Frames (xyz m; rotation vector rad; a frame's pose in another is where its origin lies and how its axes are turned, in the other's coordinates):
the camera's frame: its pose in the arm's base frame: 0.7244 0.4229 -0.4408 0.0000 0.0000 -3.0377
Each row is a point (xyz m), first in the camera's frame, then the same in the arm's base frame.
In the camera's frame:
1: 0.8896 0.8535 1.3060
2: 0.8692 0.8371 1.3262
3: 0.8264 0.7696 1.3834
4: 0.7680 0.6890 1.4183
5: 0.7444 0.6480 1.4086
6: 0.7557 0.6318 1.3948
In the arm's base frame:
1: -0.0719 -0.5183 0.8652
2: -0.0533 -0.4998 0.8854
3: -0.0177 -0.4283 0.9426
4: 0.0320 -0.3420 0.9775
5: 0.0512 -0.2988 0.9678
6: 0.0383 -0.2839 0.9540

